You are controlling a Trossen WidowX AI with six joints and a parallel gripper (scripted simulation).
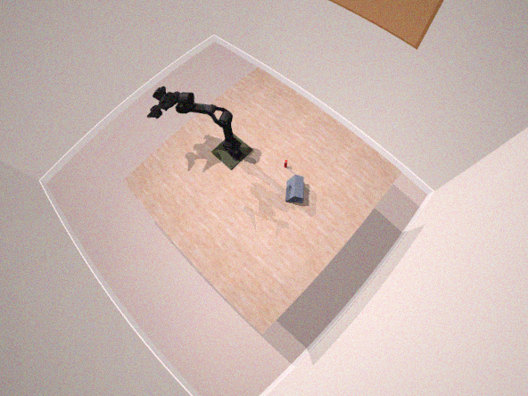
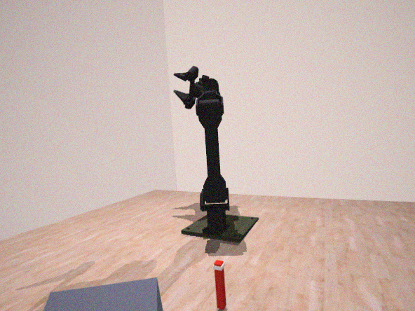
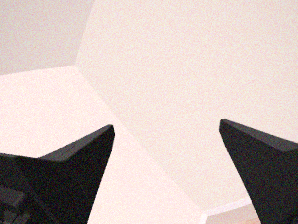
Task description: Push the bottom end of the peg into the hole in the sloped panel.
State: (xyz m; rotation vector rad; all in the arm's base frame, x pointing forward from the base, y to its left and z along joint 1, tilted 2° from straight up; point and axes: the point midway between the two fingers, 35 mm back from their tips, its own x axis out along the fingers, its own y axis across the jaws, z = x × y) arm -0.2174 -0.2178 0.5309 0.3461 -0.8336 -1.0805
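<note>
My gripper tip is 52 cm short of the peg, 49 cm above it and 37 cm to the right of it. Also, from my gripper tip: sloped panel (66 cm ahead, 50 cm below, 27 cm to the left).
</note>
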